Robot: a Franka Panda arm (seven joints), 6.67 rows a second.
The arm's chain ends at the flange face. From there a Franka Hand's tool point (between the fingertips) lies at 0.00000 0.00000 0.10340 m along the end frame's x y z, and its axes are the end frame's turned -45 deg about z.
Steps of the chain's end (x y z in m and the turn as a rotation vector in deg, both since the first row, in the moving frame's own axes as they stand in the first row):
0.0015, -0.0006, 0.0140, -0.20, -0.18, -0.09
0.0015, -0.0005, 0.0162, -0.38, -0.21, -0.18
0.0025, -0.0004, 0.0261, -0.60, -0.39, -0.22
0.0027, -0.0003, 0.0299, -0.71, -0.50, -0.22
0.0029, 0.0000, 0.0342, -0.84, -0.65, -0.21
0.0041, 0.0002, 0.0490, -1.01, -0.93, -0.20
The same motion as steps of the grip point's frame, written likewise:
0.0010, 0.0007, 0.0140, -0.01, -0.27, -0.09
0.0007, 0.0009, 0.0162, -0.12, -0.42, -0.18
0.0008, 0.0018, 0.0261, -0.15, -0.70, -0.22
0.0006, 0.0020, 0.0299, -0.15, -0.86, -0.22
0.0001, 0.0023, 0.0342, -0.13, -1.05, -0.21
0.0003, 0.0031, 0.0490, -0.06, -1.37, -0.20

